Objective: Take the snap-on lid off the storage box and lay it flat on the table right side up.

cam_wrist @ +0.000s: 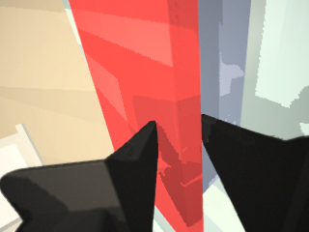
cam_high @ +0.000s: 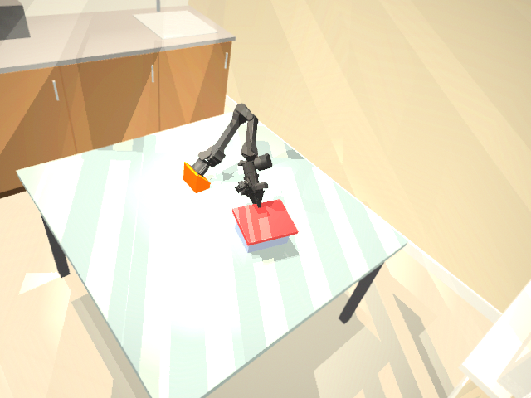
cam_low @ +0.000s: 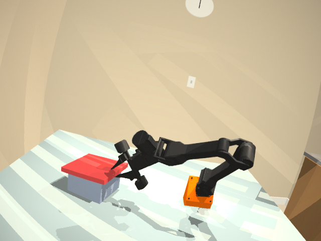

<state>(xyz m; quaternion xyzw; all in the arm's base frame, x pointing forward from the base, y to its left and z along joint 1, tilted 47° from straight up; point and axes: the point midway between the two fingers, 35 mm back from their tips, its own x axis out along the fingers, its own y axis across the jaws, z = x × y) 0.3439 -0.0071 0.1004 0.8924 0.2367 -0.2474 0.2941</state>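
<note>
Right now my gripper tip is 7 cm short of the red lid and 2 cm to the left of it. Round my gripper tip: storage box (7 cm ahead, 2 cm to the right, 5 cm below).
</note>
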